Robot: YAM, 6 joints.
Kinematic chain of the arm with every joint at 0, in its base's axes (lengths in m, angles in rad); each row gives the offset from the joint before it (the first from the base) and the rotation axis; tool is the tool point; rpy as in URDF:
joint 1: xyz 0 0 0.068 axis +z
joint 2: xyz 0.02 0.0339 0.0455 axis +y
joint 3: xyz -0.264 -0.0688 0 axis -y
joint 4: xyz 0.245 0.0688 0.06 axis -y
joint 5: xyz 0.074 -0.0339 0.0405 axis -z
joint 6: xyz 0.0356 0 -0.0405 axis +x
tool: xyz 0 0 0 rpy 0 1.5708 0
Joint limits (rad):
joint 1: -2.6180..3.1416
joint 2: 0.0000..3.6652
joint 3: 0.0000..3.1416
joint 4: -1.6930..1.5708
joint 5: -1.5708..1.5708
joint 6: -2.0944..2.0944
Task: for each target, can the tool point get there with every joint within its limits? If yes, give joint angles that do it. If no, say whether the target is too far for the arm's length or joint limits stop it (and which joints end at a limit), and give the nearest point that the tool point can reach.
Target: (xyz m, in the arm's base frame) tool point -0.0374 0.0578 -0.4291
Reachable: no: joint limits stop it (at a limit: joint 2) | nearest point -0.0562 0.0869 -0.3500 | short by 0.086 m
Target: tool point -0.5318 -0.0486 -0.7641
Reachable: no: too far | nearest point -0.3770 -0.0037 -0.3566 | short by 0.438 m
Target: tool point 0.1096 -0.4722 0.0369
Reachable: yes | joints -1.3332 2.5060 1.3158 0.9296 0.1297 -0.6594
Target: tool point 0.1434 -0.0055 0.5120
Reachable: yes | joints 0.0214 1.0916 1.8098 -1.1172 0.2442 0.4502
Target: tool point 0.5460 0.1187 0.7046
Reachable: no: too far | nearest point 0.4315 0.0938 0.5760 | short by 0.174 m
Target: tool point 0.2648 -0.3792 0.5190
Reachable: yes | joints -0.8887 2.3446 2.8730 -0.0271 1.2275 -1.2072
